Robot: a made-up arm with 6 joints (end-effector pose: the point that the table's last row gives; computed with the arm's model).
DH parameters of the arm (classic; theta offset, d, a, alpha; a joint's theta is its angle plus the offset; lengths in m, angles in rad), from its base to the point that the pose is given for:
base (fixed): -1.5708 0.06 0 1.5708
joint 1: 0 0.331 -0.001 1.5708
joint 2: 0 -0.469 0.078 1.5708
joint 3: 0 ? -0.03 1.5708
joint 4: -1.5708 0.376 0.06 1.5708
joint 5: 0 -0.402 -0.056 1.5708
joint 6: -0.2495 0 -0.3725 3.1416
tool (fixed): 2.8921 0.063 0 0
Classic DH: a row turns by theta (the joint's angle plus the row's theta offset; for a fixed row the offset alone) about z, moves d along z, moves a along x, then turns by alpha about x.
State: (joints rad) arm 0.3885 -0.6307 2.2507 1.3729 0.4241 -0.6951
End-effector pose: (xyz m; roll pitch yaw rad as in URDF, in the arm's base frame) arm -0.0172 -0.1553 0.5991 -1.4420 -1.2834 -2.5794
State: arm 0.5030 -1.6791 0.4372 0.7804 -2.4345 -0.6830
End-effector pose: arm 0.2235 0.2345 0.8652 2.8726 -0.9554 -1.0741
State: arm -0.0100 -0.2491 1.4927 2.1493 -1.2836 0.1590
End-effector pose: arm 0.0897 -0.7878 0.8150 -2.5783 -0.3948 -1.3448
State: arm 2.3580 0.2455 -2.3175 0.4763 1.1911 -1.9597
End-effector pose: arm -0.3351 -0.1735 -0.3378 -0.7618 -0.7007 -2.4629
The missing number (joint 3, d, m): -0.093
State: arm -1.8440 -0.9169 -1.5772 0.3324 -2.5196 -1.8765
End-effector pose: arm -0.4918 -0.5105 -0.0177 2.8352 -0.0971 1.4747
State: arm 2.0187 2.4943 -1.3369 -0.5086 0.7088 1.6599
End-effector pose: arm 0.0574 1.0172 -0.6102 -0.4996 0.8528 1.0081
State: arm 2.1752 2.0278 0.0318 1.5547 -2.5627 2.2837
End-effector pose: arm -0.6773 0.9118 0.0917 0.0466 -1.2763 1.0172
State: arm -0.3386 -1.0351 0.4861 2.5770 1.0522 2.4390
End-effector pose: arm -0.3043 -0.0299 1.3464 0.2190 -1.1044 0.6974
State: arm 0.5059 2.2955 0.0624 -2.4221 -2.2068 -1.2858
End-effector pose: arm -0.2950 0.3937 0.8388 -1.6618 -0.2408 -3.0970
